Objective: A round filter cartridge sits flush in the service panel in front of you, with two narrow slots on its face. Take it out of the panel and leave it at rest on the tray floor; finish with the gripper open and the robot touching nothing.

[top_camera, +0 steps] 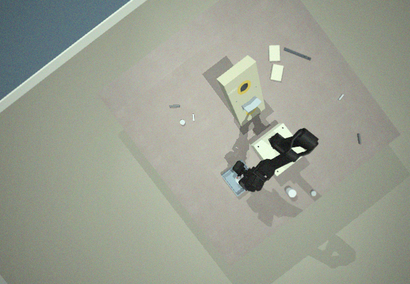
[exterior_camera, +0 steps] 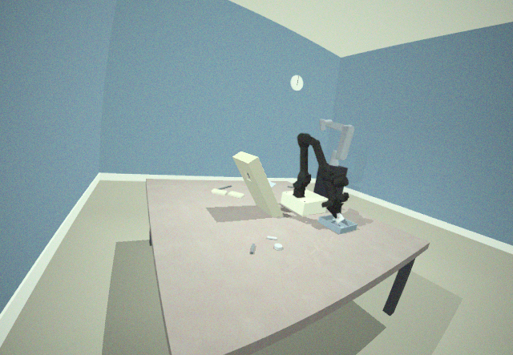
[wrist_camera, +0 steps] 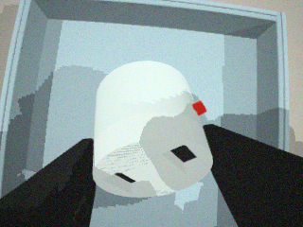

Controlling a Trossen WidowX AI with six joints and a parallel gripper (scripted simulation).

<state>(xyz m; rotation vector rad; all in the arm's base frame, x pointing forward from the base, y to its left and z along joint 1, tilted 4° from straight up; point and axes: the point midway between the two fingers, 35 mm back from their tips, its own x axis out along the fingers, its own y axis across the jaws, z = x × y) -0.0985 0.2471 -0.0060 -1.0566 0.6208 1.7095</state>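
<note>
The white round filter cartridge is right at my gripper tip. Round my gripper tip: grey flap 360 mm ahead, 210 mm to the right, 90 mm above; blue-grey tray 40 mm below; panel 410 mm ahead, 200 mm to the right, 110 mm above.
</note>
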